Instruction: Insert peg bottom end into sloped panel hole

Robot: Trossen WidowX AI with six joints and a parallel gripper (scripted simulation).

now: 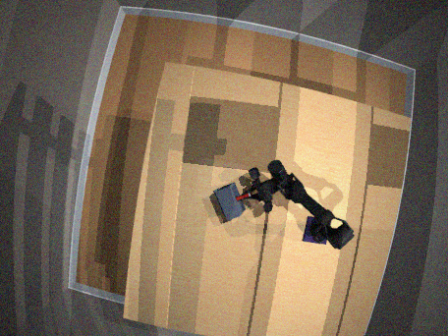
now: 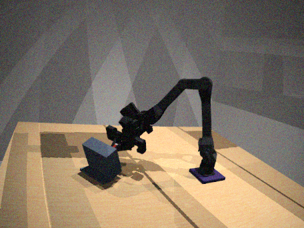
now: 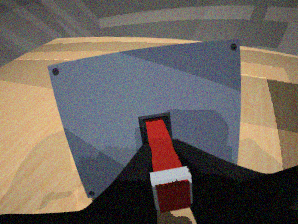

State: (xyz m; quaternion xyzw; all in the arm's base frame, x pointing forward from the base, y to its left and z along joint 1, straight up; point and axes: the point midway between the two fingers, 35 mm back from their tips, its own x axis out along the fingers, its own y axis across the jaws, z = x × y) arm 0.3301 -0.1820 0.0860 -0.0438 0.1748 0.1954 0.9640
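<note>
Right now my gripper tip is 50 mm short of the panel, 20 mm to the right of it and 20 mm above it. The rest, counted from my gripper tip: red peg 10 mm behind, 10 mm to the right, 10 mm above.
</note>
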